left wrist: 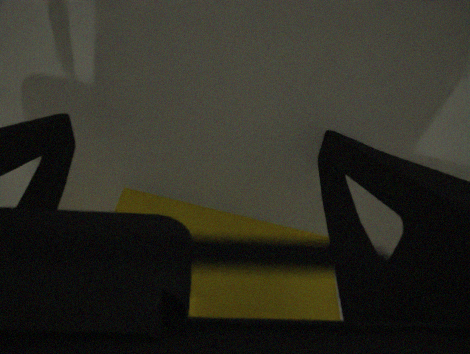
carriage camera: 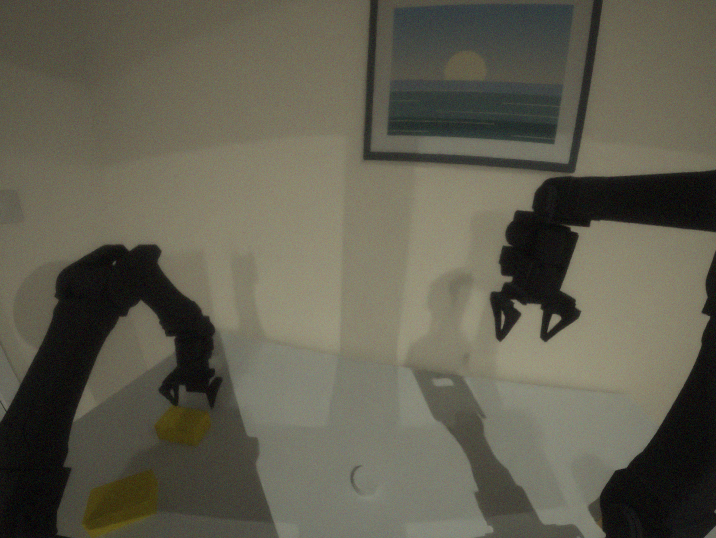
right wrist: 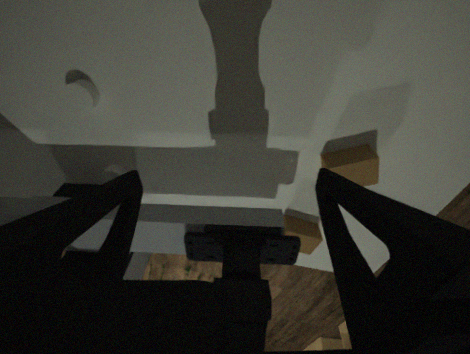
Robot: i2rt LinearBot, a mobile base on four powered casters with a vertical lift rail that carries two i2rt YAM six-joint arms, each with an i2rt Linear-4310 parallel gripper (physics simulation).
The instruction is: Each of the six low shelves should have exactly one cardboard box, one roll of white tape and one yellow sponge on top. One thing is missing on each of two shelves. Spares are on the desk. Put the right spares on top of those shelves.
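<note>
A yellow sponge lies on the desk, at the lower left of the carriage view. A second yellow sponge lies nearer the camera. A white tape roll, faint against the white desk, lies near the middle. Two cardboard boxes sit near the desk's edge in the right wrist view. My left gripper is open and empty, fingers down, just above and behind the farther sponge. My right gripper is open and empty, high above the desk. The low shelves cannot be made out.
A wall with a framed sunset picture stands behind the desk. Dark arm shadows cross the desk top. A wooden floor shows beyond the desk edge, with pale box-like things at the bottom of the right wrist view.
</note>
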